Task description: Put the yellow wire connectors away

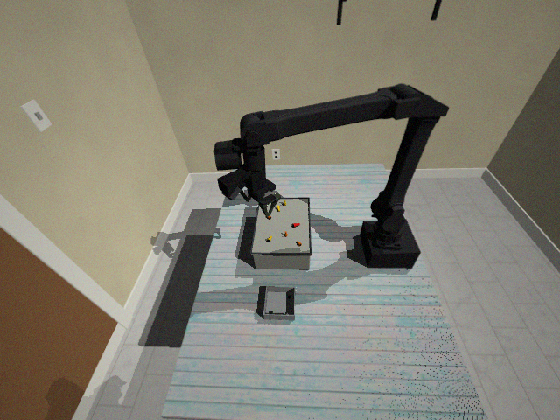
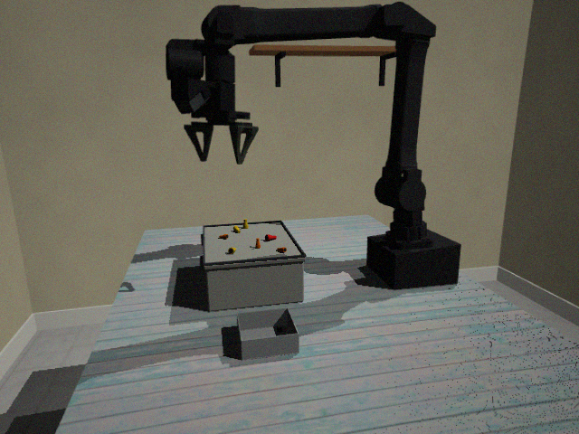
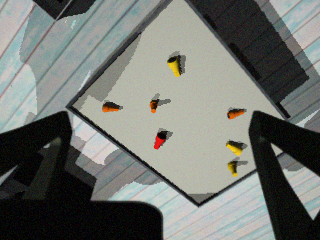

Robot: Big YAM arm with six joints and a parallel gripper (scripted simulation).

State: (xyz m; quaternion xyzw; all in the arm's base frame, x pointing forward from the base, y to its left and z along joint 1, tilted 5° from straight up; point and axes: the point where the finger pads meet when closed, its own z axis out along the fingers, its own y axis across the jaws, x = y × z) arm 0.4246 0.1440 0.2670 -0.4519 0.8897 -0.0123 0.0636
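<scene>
My hand is 4 cm past the grey tool case, 13 cm to the left of it and 25 cm above it. Also, from my hand: red connector: 10 cm behind, 13 cm to the right, 21 cm below.
</scene>
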